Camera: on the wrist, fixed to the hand. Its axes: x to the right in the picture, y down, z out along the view.
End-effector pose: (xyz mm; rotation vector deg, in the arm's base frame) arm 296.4 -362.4 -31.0 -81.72 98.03 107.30
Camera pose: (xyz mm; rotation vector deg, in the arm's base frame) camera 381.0 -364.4 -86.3 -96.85 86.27 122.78
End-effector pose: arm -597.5 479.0 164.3 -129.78 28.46 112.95
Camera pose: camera -535.9 558.8 156.1 135.07 -10.33 -106.66
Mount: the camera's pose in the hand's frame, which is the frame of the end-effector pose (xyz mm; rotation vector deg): 0.5 -95.1 -34.3 -17.19 6.97 -1.15
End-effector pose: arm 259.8 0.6 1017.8 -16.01 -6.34 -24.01
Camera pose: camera 222.4 -92.8 1008.4 -31.36 4.00 -27.03
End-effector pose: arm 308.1 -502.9 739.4 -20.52 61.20 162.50
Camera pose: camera 329.7 -454.1 653.6 -32.48 37.08 171.34
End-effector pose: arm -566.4 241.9 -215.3 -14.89 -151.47 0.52
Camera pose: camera -568.2 147.3 -179.8 -18.44 -144.35 -22.90
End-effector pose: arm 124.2 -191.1 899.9 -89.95 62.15 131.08
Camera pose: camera 197.6 -144.4 848.4 103.64 -43.48 -138.73
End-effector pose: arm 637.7 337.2 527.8 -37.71 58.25 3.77
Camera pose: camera 644.6 241.9 560.8 -54.70 64.64 9.43
